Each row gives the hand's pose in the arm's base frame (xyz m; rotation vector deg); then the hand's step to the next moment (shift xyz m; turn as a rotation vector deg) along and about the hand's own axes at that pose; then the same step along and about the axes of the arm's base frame.
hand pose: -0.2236 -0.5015 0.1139 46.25 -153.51 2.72
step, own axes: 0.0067 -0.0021 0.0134 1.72 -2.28 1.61
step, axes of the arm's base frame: -0.0083 -0.0070 -0.0105 -0.61 -3.03 -1.09
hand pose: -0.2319 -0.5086 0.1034 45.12 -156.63 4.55
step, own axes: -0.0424 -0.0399 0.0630 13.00 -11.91 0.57
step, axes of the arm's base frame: 0.0386 -0.0205 -0.0738 -4.35 -16.84 2.95
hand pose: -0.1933 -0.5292 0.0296 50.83 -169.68 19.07
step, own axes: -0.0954 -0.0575 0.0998 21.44 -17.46 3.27
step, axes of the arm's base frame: 0.1143 -0.0166 -0.0950 -8.29 -26.49 2.17
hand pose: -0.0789 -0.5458 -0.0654 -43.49 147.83 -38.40
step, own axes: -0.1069 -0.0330 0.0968 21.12 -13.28 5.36
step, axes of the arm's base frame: 0.1425 0.0050 -0.0394 -8.76 -23.91 -1.71
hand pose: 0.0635 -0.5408 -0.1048 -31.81 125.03 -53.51
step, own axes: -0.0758 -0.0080 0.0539 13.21 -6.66 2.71
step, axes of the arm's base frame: 0.0913 0.0162 0.0111 -6.13 -13.59 -1.98
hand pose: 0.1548 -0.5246 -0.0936 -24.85 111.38 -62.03
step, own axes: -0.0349 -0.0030 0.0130 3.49 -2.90 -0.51
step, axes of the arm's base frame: 0.0305 0.0137 0.0167 -2.72 -3.59 0.74
